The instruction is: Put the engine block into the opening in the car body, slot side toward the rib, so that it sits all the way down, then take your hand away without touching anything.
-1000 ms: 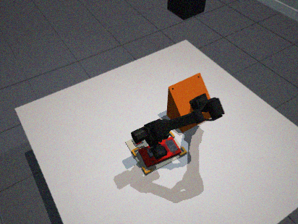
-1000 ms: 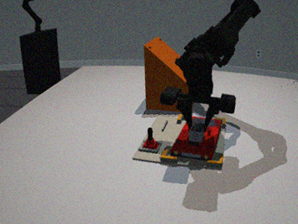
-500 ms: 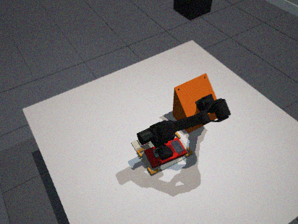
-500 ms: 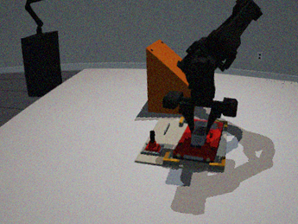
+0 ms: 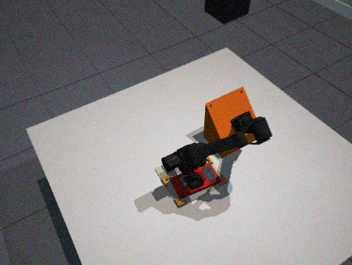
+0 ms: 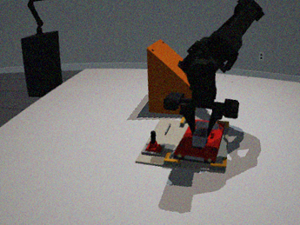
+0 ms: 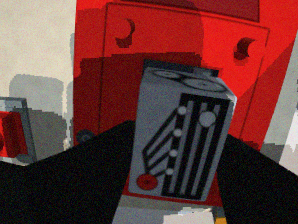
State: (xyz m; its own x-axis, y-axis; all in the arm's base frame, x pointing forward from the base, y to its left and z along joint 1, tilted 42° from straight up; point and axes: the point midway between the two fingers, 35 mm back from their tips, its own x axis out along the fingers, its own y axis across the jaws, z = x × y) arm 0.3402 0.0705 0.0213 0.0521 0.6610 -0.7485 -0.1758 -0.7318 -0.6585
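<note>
The engine block lies 10 mm below my gripper tip.
</note>
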